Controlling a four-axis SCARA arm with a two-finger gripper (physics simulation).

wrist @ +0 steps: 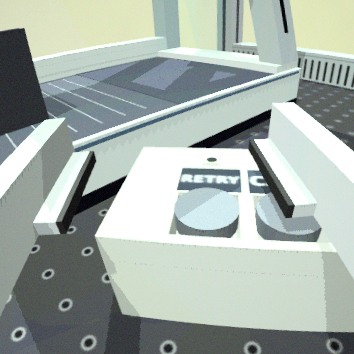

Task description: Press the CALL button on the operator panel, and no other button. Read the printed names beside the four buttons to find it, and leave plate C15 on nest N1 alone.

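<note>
The gripper (170,131) visible. Call button (271,224), retry button (210,212) likewise.
</note>
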